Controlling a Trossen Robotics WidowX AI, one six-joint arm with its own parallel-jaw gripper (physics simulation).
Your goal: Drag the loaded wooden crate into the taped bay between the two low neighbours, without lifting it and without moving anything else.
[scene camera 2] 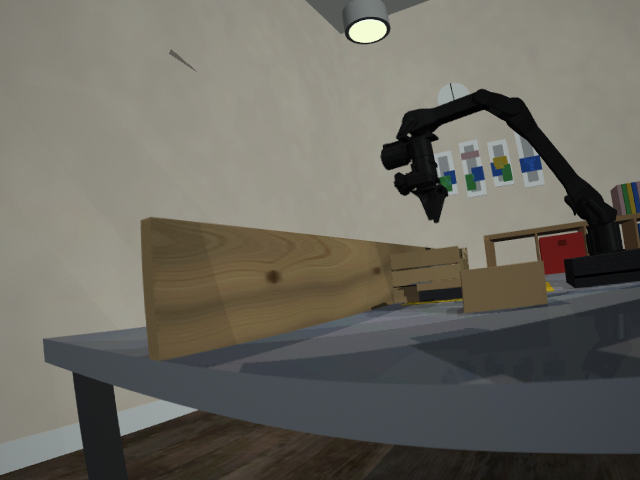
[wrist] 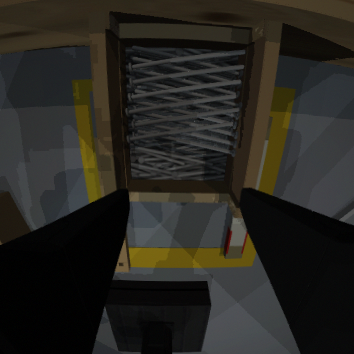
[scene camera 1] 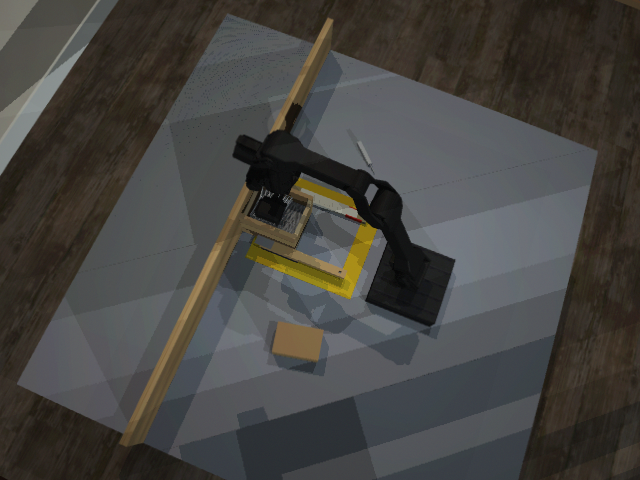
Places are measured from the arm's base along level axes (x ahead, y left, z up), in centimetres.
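Pixels of known places: gripper, fingertip midpoint: (scene camera 2: 433, 221) (wrist: 185, 197) (scene camera 1: 282, 199); arm's base, link origin: (scene camera 2: 606, 253) (wrist: 157, 329) (scene camera 1: 408, 277).
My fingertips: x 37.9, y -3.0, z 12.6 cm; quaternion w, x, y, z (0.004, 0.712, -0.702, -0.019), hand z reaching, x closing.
Observation:
For each thing: its middle in the pictures, then the offset to it from my fingertips.
- wooden crate, body centre: (wrist: 179, 119) (scene camera 2: 432, 274) (scene camera 1: 277, 214) dy -0.1, dx +1.9, dz -12.5 cm
- light wooden strip, body centre: (wrist: 115, 192) (scene camera 2: 471, 287) (scene camera 1: 300, 258) dy +8.3, dx -8.6, dz -16.0 cm
- red piece, body centre: (wrist: 244, 196) (scene camera 1: 328, 204) dy -10.4, dx -9.8, dz -17.4 cm
- tan block, body centre: (scene camera 2: 500, 286) (scene camera 1: 297, 342) dy +29.9, dx -16.6, dz -15.1 cm
- thin white tool, body centre: (wrist: 335, 220) (scene camera 1: 366, 157) dy -29.1, dx -14.9, dz -17.5 cm
The wooden crate (scene camera 1: 268, 231) (scene camera 2: 426, 273) (wrist: 185, 197), loaded with grey nails, stands upright beside the long board. In the wrist view it lies between the side strips of the yellow taped bay (scene camera 1: 361, 248) (wrist: 175, 257), with a gap to the near strip. One low neighbour, a light wooden strip (scene camera 1: 315, 262) (wrist: 123, 262), lies on one side; the other, a white and red piece (scene camera 1: 328, 204) (wrist: 237, 240), lies opposite. The crate partly hides both in the wrist view. My gripper (scene camera 1: 271, 209) (scene camera 2: 435, 221) (wrist: 185, 197) is open and empty, above the crate's rim.
The long upright board (scene camera 1: 180, 330) (scene camera 2: 268, 289) (wrist: 55, 25) runs behind the crate. A tan block (scene camera 1: 298, 342) (scene camera 2: 504, 286) (wrist: 12, 220) stands off to one side. A thin white tool (scene camera 1: 364, 153) lies on the other. The robot's black base (scene camera 1: 434, 279) (scene camera 2: 602, 268) stands beyond the bay's near strip.

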